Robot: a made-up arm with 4 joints. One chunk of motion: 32 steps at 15 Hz.
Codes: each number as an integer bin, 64 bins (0 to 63) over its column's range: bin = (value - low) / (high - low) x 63, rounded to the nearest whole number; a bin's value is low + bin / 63 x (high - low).
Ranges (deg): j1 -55..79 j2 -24..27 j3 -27..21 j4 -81..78
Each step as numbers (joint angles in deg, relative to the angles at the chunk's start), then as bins.
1 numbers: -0.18 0.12 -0.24 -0.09
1 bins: 26 30 35 32
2 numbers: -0.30 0.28 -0.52 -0.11
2 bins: 26 30 35 32
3 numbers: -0.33 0.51 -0.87 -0.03
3 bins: 26 30 34 32
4 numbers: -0.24 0.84 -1.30 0.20
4 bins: 26 31 34 32
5 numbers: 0.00 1.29 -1.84 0.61
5 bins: 26 31 33 32
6 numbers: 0.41 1.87 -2.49 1.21
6 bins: 26 32 32 33
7 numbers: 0.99 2.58 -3.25 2.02
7 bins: 26 33 31 33
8 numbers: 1.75 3.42 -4.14 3.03
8 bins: 27 34 30 33
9 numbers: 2.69 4.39 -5.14 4.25
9 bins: 27 35 29 34
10 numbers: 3.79 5.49 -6.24 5.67
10 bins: 28 36 27 34
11 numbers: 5.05 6.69 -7.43 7.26
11 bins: 28 38 26 35
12 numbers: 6.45 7.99 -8.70 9.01
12 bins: 29 40 24 36
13 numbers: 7.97 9.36 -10.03 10.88
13 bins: 30 41 22 36
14 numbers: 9.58 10.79 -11.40 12.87
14 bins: 30 43 20 37
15 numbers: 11.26 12.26 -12.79 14.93
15 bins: 31 45 19 38
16 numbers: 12.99 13.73 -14.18 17.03
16 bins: 32 47 17 39
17 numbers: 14.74 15.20 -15.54 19.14
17 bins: 33 48 15 40
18 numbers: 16.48 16.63 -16.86 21.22
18 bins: 34 50 13 41
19 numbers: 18.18 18.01 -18.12 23.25
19 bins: 34 52 12 41
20 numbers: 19.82 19.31 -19.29 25.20
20 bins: 35 54 10 42
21 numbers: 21.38 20.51 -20.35 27.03
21 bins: 36 55 9 43
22 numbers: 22.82 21.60 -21.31 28.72
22 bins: 37 56 7 43
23 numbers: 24.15 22.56 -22.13 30.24
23 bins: 37 58 6 44
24 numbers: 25.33 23.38 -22.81 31.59
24 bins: 38 59 5 45
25 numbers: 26.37 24.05 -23.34 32.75
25 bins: 38 59 5 45
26 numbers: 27.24 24.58 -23.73 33.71
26 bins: 39 60 4 45
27 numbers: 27.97 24.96 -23.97 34.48
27 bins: 39 60 4 46
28 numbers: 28.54 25.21 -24.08 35.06
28 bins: 39 61 4 46
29 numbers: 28.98 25.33 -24.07 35.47
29 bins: 39 61 4 46
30 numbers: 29.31 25.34 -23.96 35.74
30 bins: 40 61 4 46
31 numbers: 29.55 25.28 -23.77 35.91
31 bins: 40 61 4 46
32 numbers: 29.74 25.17 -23.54 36.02
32 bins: 40 61 5 46
